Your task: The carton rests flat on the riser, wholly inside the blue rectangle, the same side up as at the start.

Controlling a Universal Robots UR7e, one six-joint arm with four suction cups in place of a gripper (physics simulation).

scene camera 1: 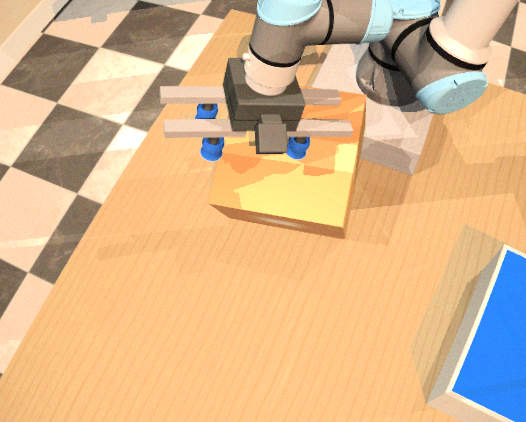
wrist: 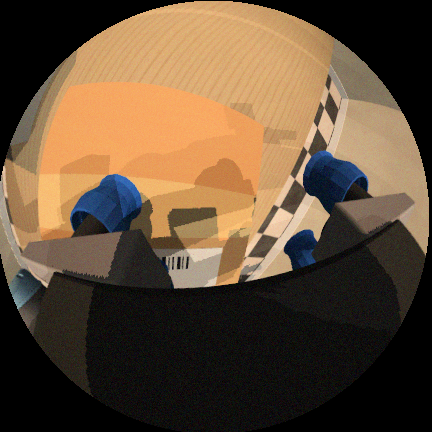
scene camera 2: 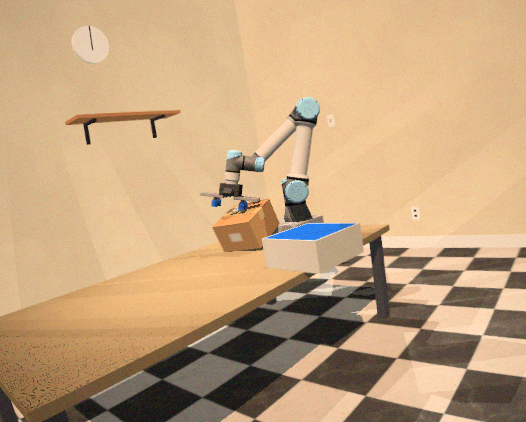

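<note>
The brown carton [scene camera 1: 286,197] [scene camera 2: 244,230] [wrist: 153,128] lies tilted on the wooden table [scene camera 1: 219,314], its far side raised against the robot's base block [scene camera 1: 399,138]. A white barcode label shows on its top in the wrist view. My suction gripper [scene camera 1: 253,134] [scene camera 2: 229,203] [wrist: 219,201] hovers level over the carton's raised far-left part. Two blue cups stand over the carton and two hang past its left edge. Suction is off and nothing hangs from it. The riser [scene camera 1: 445,318] [scene camera 2: 311,253] with the blue rectangle [scene camera 1: 464,373] [scene camera 2: 311,231] stands apart at the table's near-right edge.
The robot's arm and base [scene camera 2: 296,218] stand right behind the carton. The table's left edge drops to a checkered floor [scene camera 1: 102,100]. A wall shelf [scene camera 2: 123,116] hangs far off to the left.
</note>
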